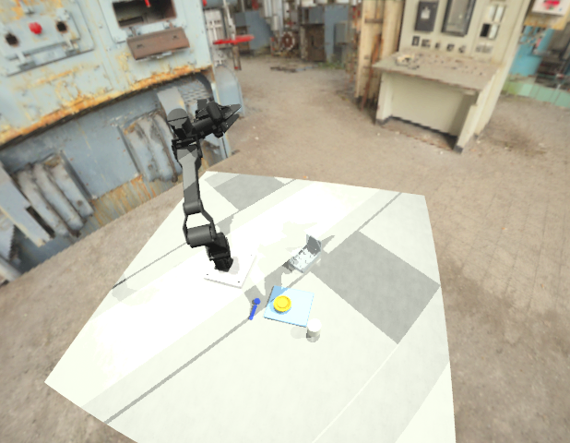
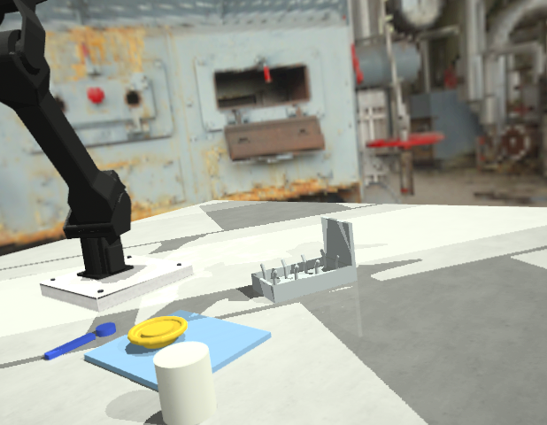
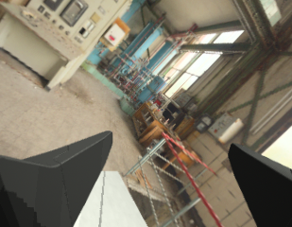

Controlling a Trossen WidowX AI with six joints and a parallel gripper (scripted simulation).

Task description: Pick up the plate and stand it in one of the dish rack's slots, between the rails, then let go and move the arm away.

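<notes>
My gripper tip is now 53 cm above the yellow plate, 35 cm to the left of it and 19 cm short of it. Round my gripper tip: blue spoon: 55 cm below, 38 cm to the right, 9 cm ahead; cylinder cup: 52 cm below, 42 cm to the right, 31 cm ahead; grey dish rack: 53 cm below, 23 cm ahead, 13 cm to the right.
</notes>
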